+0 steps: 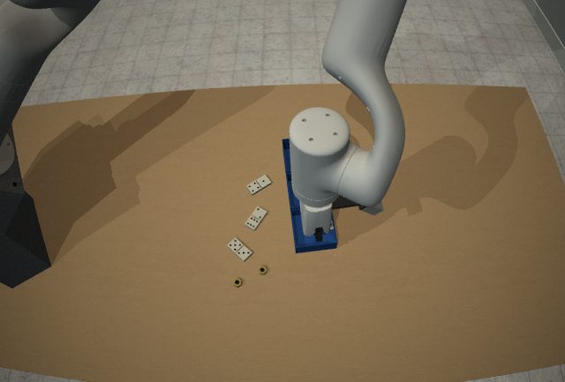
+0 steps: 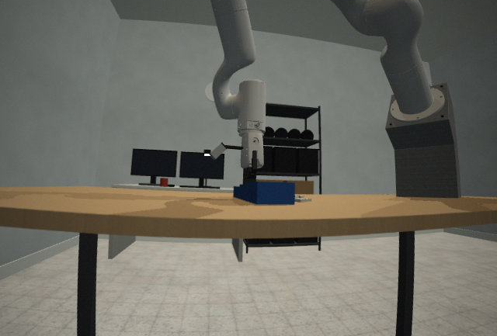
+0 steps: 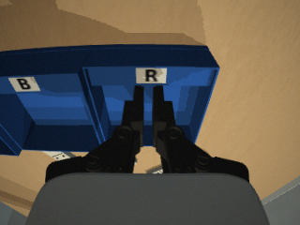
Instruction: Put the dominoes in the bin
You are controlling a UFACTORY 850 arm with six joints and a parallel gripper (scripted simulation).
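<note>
Now: hand 40 mm past the blue bin strip, 70 mm to the right of it and 10 mm above it.
</note>
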